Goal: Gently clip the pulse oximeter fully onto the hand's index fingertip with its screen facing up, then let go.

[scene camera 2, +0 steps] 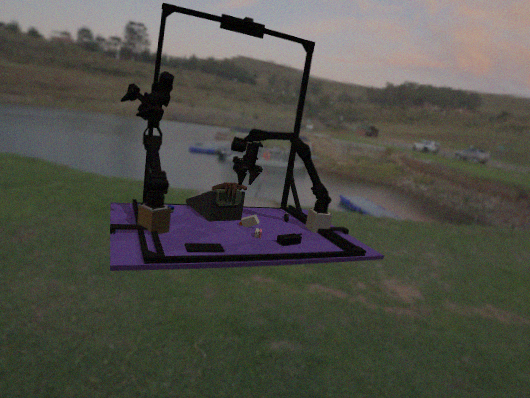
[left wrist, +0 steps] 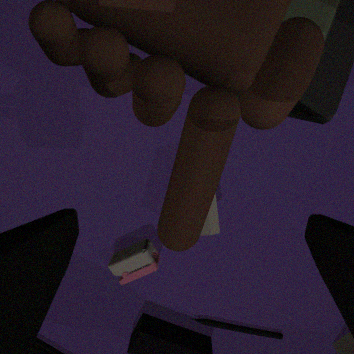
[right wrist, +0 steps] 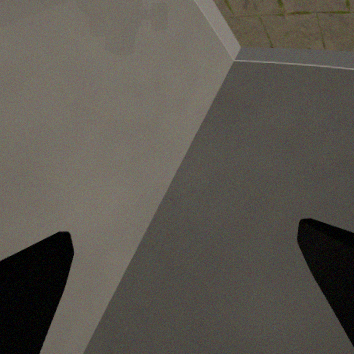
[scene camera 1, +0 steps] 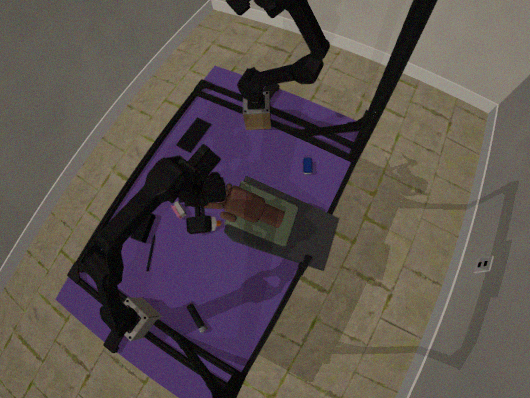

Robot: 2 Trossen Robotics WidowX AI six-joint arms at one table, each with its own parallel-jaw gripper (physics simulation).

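Frame: origin at the left arm's base, x ahead, y left, z up, level; metres.
Seen in the pictures: left gripper, fingertip midpoint: (scene camera 2: pixel 244 185) (left wrist: pixel 194 223) (scene camera 1: pixel 206 205); right gripper, fingertip midpoint: (scene camera 2: pixel 128 107) (right wrist: pixel 186 236); left arm's base at its link origin: (scene camera 2: pixel 320 211) (scene camera 1: pixel 128 319); right arm's base at its link origin: (scene camera 2: pixel 155 205) (scene camera 1: pixel 256 102).
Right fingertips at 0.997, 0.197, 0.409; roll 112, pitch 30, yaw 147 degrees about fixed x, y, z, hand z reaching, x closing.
Note:
Pixels of each thing's middle, then the offset from my right fingertips to it, as dx, dy, dz.
- pulse oximeter at the middle of its body: (scene camera 1: pixel 206 224) (scene camera 2: pixel 248 221) -0.598, -0.184, -0.485
- pink object at the middle of its body: (left wrist: pixel 134 261) (scene camera 1: pixel 178 210) (scene camera 2: pixel 258 233) -0.618, -0.057, -0.499
- thin dark pen at the middle of its body: (left wrist: pixel 237 327) (scene camera 1: pixel 151 252) -0.802, -0.069, -0.510
- dark cylinder at the middle of its body: (scene camera 1: pixel 196 318) -0.871, -0.351, -0.501
- blue object at the middle of its body: (scene camera 1: pixel 307 165) -0.206, -0.345, -0.498
The pulse oximeter (scene camera 1: pixel 213 224) (scene camera 2: pixel 250 221), white with an orange patch, is tilted and low below the hand, apart from the index finger; whether it rests on the table is unclear. In the left wrist view a white part of the oximeter (left wrist: pixel 212 220) shows behind the index finger (left wrist: pixel 196 175), whose tip is bare. The brown hand (scene camera 1: pixel 245 204) (scene camera 2: pixel 229 188) lies on a sloped stand (scene camera 2: pixel 207 206). My left gripper (scene camera 2: pixel 246 183) (left wrist: pixel 194 223) is open and empty, its fingers wide on either side of the index fingertip. My right gripper (scene camera 1: pixel 254 5) (right wrist: pixel 186 236) is open and empty, far from the hand.
A small white and pink object (scene camera 1: pixel 178 209) (scene camera 2: pixel 258 233) (left wrist: pixel 134 264) lies on the purple table near the fingertip. Black blocks, a thin dark pen (scene camera 1: pixel 151 252) (left wrist: pixel 240 328), a dark cylinder (scene camera 1: pixel 196 317) and a blue object (scene camera 1: pixel 307 165) also lie there. A black frame surrounds the table.

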